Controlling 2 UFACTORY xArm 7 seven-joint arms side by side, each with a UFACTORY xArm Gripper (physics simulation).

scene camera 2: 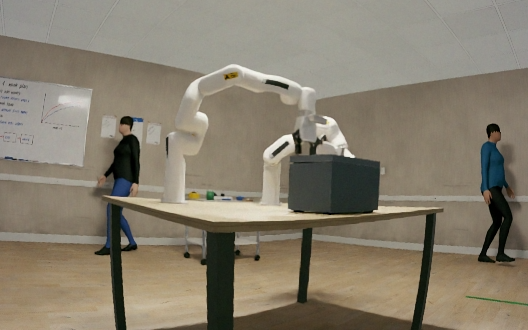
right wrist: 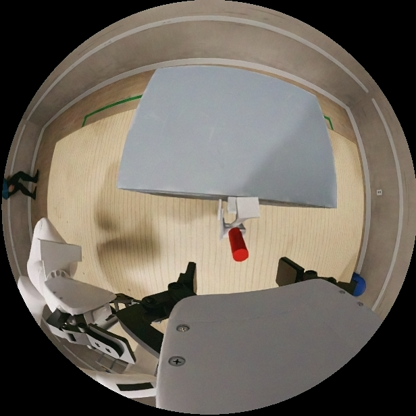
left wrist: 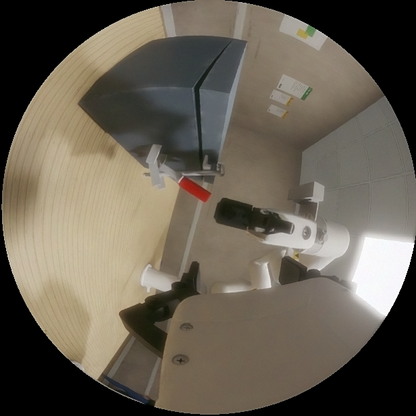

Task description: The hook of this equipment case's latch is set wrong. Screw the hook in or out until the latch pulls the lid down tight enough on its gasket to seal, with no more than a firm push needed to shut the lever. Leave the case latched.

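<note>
The grey case stands with its lid on, and a dark seam runs between lid and body. The metal latch is on its front. The lever's red handle sticks out from the case. Whether the hook bears on the lid's catch is unclear. My right gripper is open and empty, above the latch side and apart from the handle. My left gripper is open and empty, apart from the latch; scene camera 2 does not show its fingers clearly.
The case stands on the wooden table. My left arm's gripper body is beside my right gripper. A cart with coloured items stands behind the table. One person walks at the left, another at the right.
</note>
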